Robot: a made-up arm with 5 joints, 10 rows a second.
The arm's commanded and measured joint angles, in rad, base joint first. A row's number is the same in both.
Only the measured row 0 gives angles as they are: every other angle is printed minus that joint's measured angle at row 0.
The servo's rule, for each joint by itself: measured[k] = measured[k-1] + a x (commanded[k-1-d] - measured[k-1]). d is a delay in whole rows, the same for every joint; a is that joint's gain. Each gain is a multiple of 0.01, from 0.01 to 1. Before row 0 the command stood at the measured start. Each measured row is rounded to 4 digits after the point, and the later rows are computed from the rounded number. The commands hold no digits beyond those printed.
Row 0, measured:
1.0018, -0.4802, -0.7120, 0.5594, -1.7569
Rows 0 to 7, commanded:
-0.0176, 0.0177, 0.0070, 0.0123, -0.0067
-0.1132, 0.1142, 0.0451, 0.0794, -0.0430
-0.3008, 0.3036, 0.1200, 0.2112, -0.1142
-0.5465, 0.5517, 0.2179, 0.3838, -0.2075
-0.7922, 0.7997, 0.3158, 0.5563, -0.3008
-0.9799, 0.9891, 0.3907, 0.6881, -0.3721
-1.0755, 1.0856, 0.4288, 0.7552, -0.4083
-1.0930, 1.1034, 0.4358, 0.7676, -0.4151
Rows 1 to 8, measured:
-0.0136, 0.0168, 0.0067, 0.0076, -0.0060
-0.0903, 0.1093, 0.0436, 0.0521, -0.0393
-0.2524, 0.2939, 0.1169, 0.1507, -0.1067
-0.4789, 0.5388, 0.2139, 0.2952, -0.1974
-0.7201, 0.7867, 0.3117, 0.4571, -0.2905
-0.9201, 0.9790, 0.3875, 0.6003, -0.3639
-1.0398, 1.0803, 0.4271, 0.6963, -0.4039
-1.0808, 1.1022, 0.4355, 0.7405, -0.4140
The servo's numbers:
d 0
a 0.77 0.95 0.96 0.62 0.90

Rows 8 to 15, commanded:
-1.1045, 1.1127, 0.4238, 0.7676, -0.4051
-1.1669, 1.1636, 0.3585, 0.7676, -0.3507
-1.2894, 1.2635, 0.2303, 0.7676, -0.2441
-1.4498, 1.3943, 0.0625, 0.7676, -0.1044
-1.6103, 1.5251, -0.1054, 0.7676, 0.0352
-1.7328, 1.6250, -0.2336, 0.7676, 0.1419
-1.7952, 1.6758, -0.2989, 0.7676, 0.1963
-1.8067, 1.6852, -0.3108, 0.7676, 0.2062
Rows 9 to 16, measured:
-1.0990, 1.1122, 0.4243, 0.7573, -0.4060
-1.1513, 1.1610, 0.3611, 0.7637, -0.3562
-1.2576, 1.2584, 0.2355, 0.7661, -0.2553
-1.4056, 1.3875, 0.0694, 0.7670, -0.1195
-1.5632, 1.5182, -0.0984, 0.7674, 0.0197
-1.6938, 1.6197, -0.2282, 0.7675, 0.1297
-1.7719, 1.6730, -0.2961, 0.7676, 0.1896
-1.7987, 1.6846, -0.3102, 0.7676, 0.2045

